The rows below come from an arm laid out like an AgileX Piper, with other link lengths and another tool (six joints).
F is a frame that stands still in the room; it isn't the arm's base.
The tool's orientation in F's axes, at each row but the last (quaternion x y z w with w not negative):
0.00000 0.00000 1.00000 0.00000
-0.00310 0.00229 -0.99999 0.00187
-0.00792 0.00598 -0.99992 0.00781
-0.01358 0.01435 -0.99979 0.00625
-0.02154 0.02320 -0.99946 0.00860
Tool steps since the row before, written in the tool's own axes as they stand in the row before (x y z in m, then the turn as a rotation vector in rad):
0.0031 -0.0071 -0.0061 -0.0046 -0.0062 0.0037
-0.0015 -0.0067 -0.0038 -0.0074 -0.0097 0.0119
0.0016 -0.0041 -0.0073 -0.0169 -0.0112 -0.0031
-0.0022 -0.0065 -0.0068 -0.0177 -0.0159 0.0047
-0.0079 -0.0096 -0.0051 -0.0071 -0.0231 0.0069
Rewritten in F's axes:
-0.0031 0.0071 -0.0061 0.0046 0.0062 0.0037
0.0015 0.0067 -0.0038 0.0074 0.0097 0.0119
-0.0018 0.0042 -0.0072 0.0167 0.0115 -0.0032
0.0019 0.0067 -0.0067 0.0176 0.0160 0.0047
0.0075 0.0100 -0.0050 0.0070 0.0229 0.0077

